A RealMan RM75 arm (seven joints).
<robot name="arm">
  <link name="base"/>
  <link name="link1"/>
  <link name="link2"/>
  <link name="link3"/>
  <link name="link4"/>
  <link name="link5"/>
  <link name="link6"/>
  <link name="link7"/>
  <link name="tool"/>
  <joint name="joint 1" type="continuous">
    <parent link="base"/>
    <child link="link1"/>
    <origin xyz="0 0 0.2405" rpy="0 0 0"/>
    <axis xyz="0 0 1"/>
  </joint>
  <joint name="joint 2" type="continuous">
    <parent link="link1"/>
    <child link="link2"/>
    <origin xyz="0 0 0" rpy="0 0 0"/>
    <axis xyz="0 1 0"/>
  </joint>
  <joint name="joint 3" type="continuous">
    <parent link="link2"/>
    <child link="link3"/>
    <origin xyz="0 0 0.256" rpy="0 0 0"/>
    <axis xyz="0 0 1"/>
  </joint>
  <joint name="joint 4" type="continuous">
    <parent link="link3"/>
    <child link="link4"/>
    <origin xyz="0 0 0" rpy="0 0 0"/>
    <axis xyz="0 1 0"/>
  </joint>
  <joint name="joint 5" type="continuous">
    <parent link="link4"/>
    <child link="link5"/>
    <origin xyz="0 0 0.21" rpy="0 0 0"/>
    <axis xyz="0 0 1"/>
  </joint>
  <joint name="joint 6" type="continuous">
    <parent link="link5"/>
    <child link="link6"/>
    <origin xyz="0 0 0" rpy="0 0 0"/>
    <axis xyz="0 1 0"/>
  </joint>
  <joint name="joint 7" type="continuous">
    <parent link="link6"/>
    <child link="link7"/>
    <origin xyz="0 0 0.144" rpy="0 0 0"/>
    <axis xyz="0 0 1"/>
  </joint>
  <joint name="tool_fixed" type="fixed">
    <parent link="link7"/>
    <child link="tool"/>
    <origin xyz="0 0 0" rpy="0 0 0"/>
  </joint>
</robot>
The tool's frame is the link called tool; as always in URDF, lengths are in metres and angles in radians. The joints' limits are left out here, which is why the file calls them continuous.
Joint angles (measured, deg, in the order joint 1, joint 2, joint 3, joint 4, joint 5, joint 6, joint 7), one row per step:
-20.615, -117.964, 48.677, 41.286, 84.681, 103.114, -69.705
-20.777, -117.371, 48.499, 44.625, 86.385, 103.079, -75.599
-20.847, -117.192, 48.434, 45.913, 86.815, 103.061, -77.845
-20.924, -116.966, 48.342, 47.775, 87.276, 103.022, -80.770
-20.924, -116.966, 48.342, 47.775, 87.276, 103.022, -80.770
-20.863, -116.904, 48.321, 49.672, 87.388, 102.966, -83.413
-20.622, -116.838, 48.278, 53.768, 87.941, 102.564, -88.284
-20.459, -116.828, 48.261, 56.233, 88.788, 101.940, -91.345
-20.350, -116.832, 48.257, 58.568, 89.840, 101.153, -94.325
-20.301, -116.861, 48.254, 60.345, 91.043, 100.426, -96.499
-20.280, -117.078, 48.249, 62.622, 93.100, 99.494, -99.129
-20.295, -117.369, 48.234, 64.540, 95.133, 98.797, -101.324
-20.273, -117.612, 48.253, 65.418, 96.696, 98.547, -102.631
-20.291, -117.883, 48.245, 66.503, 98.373, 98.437, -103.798
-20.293, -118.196, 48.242, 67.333, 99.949, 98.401, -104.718
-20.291, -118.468, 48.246, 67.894, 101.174, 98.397, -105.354
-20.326, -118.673, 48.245, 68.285, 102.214, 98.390, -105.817
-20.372, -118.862, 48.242, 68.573, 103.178, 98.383, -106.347
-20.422, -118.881, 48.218, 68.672, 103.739, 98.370, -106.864
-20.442, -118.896, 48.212, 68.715, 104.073, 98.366, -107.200
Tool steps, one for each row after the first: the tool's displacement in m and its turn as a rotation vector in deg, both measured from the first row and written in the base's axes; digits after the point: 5 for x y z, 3 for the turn. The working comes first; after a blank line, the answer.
Tool pose at each row, in the base's axes (x y z in m, rotation vector in deg; the steps are taken from these numbers as rounded here):
-0.23942, 0.29030, 0.04331, -145.829, -15.042, -71.161
-0.23678, 0.29392, 0.05154, -148.642, -18.567, -69.157
-0.23523, 0.29540, 0.05487, -149.439, -19.888, -68.564
-0.23273, 0.29746, 0.05977, -150.329, -21.397, -67.734
-0.23273, 0.29746, 0.05977, -150.329, -21.397, -67.734
-0.22974, 0.29890, 0.06425, -150.829, -22.612, -67.276
-0.22406, 0.30151, 0.07290, -151.652, -24.593, -65.507
-0.22162, 0.30339, 0.07707, -152.059, -26.439, -63.685
-0.21951, 0.30559, 0.08062, -152.302, -28.454, -61.619
-0.21843, 0.30748, 0.08264, -152.474, -30.063, -59.524
-0.21729, 0.30970, 0.08363, -152.745, -32.159, -56.405
-0.21646, 0.31133, 0.08365, -152.972, -33.995, -53.574
-0.21715, 0.31151, 0.08210, -153.313, -35.614, -51.671
-0.21729, 0.31158, 0.08083, -153.753, -36.755, -49.554
-0.21780, 0.31130, 0.07894, -154.170, -37.857, -47.679
-0.21834, 0.31094, 0.07714, -154.491, -38.724, -46.270
-0.21890, 0.31077, 0.07562, -154.757, -39.406, -45.065
-0.21955, 0.31063, 0.07409, -154.976, -40.257, -44.004
-0.22025, 0.31072, 0.07362, -155.032, -41.072, -43.363
-0.22073, 0.31071, 0.07326, -155.064, -41.629, -42.993

0.00264, 0.00362, 0.00823, -3.093, 1.530, 1.380
0.00419, 0.00510, 0.01156, -4.102, 1.936, 1.941
0.00669, 0.00716, 0.01646, -5.209, 2.488, 2.619
0.00669, 0.00716, 0.01646, -5.209, 2.488, 2.619
0.00968, 0.00860, 0.02094, -5.986, 2.749, 3.193
0.01536, 0.01121, 0.02959, -7.021, 3.828, 4.384
0.01780, 0.01309, 0.03376, -7.681, 4.870, 5.683
0.01991, 0.01529, 0.03731, -8.259, 6.015, 7.195
0.02099, 0.01718, 0.03933, -8.637, 7.214, 8.518
0.02213, 0.01940, 0.04032, -9.143, 9.039, 10.300
0.02296, 0.02103, 0.04034, -9.618, 10.703, 11.870
0.02227, 0.02121, 0.03879, -10.303, 11.803, 13.018
0.02213, 0.02128, 0.03752, -10.838, 13.120, 13.911
0.02162, 0.02100, 0.03563, -11.403, 14.276, 14.722
0.02108, 0.02064, 0.03383, -11.868, 15.139, 15.339
0.02052, 0.02047, 0.03231, -12.241, 15.883, 15.835
0.01987, 0.02033, 0.03078, -12.686, 16.500, 16.401
0.01917, 0.02042, 0.03031, -13.045, 16.819, 16.929
0.01869, 0.02041, 0.02995, -13.297, 16.991, 17.276

